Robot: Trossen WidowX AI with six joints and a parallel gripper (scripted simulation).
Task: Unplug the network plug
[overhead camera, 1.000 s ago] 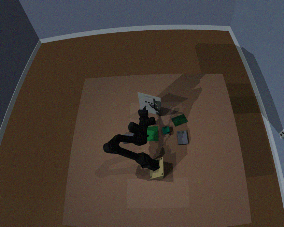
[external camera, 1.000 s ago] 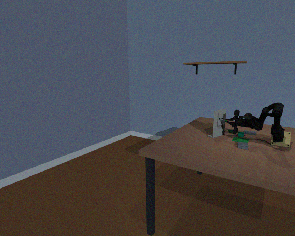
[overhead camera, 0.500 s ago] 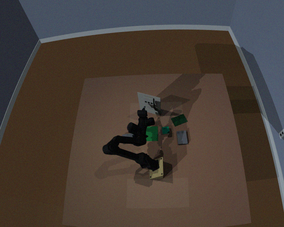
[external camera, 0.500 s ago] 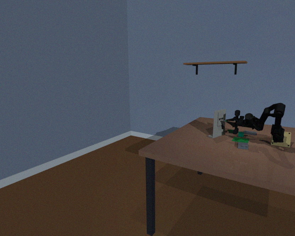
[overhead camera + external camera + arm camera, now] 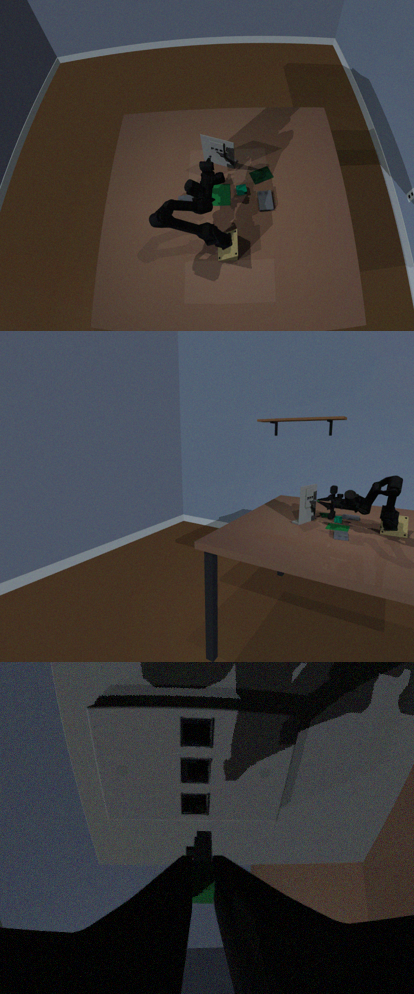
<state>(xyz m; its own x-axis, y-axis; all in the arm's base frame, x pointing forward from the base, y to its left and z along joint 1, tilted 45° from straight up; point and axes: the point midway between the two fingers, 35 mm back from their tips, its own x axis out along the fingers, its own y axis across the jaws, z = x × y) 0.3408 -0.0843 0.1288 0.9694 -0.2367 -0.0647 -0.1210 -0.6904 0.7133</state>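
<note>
My gripper tip is now 150 mm above the green square, 120 mm past it and 20 mm to the left of it. From my gripper tip the other things lie so: network plug right at my gripper tip; then teal cube 140 mm to the right, 140 mm below, 120 mm behind; then upright panel 60 mm ahead, 50 mm to the right, 50 mm below.
</note>
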